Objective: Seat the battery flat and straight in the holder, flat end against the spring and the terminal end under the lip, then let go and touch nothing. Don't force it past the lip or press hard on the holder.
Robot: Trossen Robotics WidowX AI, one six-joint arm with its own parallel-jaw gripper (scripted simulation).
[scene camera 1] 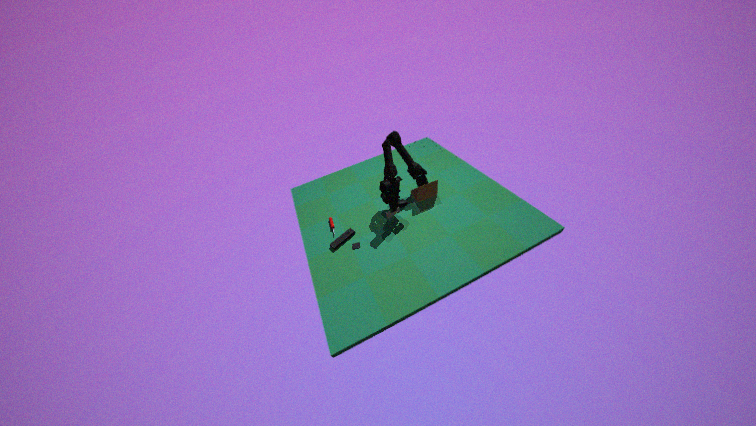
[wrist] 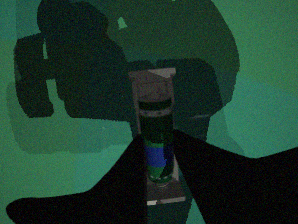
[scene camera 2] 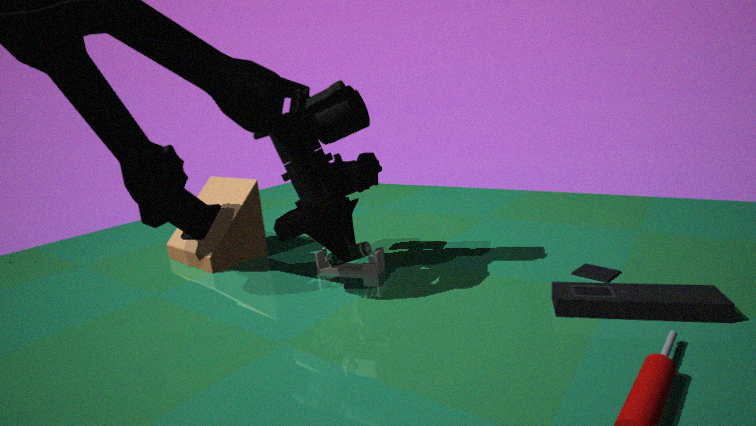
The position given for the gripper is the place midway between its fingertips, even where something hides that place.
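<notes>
You've got the gripper at the spot (scene camera 2: 350, 257), and the wrist camera has the gripper too, (wrist: 156, 137). There's also a battery (wrist: 156, 114), and a long black bar (scene camera 2: 668, 302) as well.
</notes>
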